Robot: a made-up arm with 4 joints.
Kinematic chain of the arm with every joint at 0, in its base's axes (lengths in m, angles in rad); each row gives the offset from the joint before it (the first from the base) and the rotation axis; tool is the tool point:
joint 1: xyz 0 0 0.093 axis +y
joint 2: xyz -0.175 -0.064 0 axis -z
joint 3: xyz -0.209 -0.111 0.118 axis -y
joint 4: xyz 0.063 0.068 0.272 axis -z
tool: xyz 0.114 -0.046 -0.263
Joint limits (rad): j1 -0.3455..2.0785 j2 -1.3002..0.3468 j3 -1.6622..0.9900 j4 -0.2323..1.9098
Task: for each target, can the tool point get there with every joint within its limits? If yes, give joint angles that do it. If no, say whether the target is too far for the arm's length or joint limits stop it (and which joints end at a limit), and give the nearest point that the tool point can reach.
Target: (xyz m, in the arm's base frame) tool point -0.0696 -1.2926 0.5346
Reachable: no: too far | nearest point -0.0392 -0.3261 0.3419 | short by 0.986 m
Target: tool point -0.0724 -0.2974 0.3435
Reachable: yes | joints 0.8599 -0.5804 -0.6102 1.4655
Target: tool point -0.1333 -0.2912 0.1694
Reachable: yes | joints 0.4911 -0.9355 -1.3163 0.7085
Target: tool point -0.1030 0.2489 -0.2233
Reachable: no: joint limits stop it (at a limit: joint 1, joint 2, joint 4) | nearest point -0.3161 -0.0630 -0.0880 | short by 0.401 m
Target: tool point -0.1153 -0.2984 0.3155
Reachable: yes | joints 0.5863 -0.6362 -0.1613 1.4322
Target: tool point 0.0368 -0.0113 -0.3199
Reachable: no: joint limits stop it (at a limit: joint 1, joint 2, joint 4) | nearest point -0.1243 -0.1977 0.0006 | short by 0.404 m
